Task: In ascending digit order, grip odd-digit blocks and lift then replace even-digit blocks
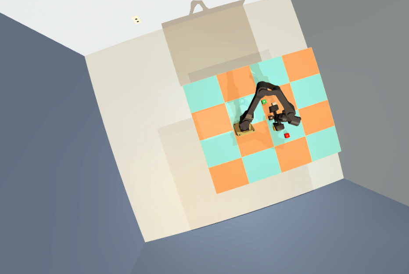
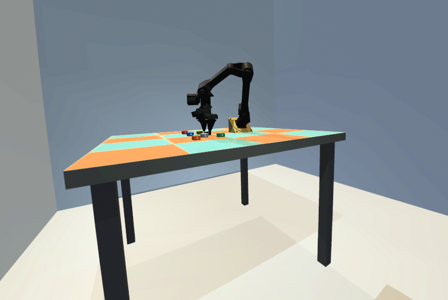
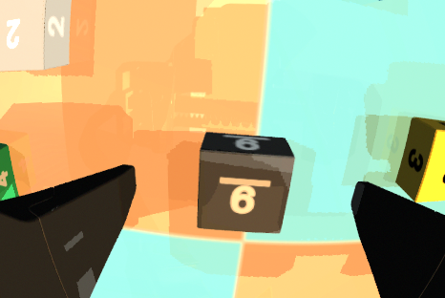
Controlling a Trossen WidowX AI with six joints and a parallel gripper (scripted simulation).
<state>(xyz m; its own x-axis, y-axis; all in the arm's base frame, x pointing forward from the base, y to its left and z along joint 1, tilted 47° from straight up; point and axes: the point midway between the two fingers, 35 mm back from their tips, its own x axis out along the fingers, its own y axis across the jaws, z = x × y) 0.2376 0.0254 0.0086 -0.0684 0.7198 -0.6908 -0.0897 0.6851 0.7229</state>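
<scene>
Right now the dark grey block is 10 mm below my gripper tip. The rest, counted from my gripper tip: blue block (90 mm ahead, 20 mm to the right, 10 mm below); then yellow block (20 mm ahead, 90 mm to the right, 10 mm below); then green block (30 mm behind, 140 mm to the left, 10 mm below).
</scene>
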